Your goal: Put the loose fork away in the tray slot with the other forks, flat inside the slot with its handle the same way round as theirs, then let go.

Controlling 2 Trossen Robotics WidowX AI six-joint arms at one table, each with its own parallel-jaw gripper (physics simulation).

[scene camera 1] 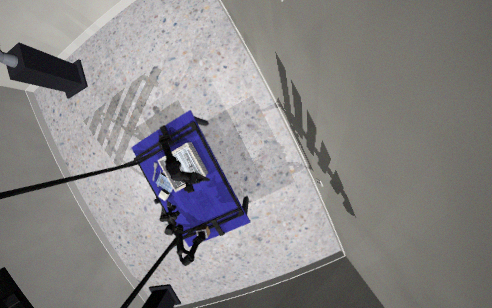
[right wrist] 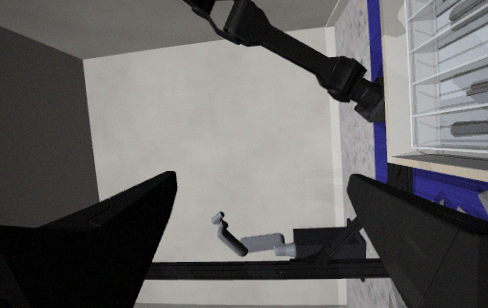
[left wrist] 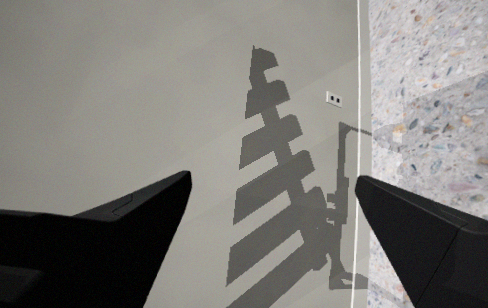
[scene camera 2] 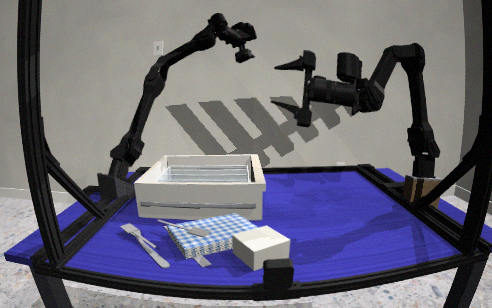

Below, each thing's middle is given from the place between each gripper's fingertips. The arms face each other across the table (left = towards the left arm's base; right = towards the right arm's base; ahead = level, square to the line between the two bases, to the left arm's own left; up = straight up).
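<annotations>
I find my right hand 300 mm above the white cutlery tray (scene camera 2: 228, 173), 210 mm to the right of it and 100 mm short of it. The white block (scene camera 2: 253, 247) sits 310 mm below that same right hand, 10 mm to the left of it and 230 mm behind it.
My left hand is 480 mm above the white cutlery tray, with 110 mm to the right of it and 390 mm past it as the other distances. As for the white block, it is 490 mm below my left hand, 90 mm to the right of it and 710 mm behind it.
</annotations>
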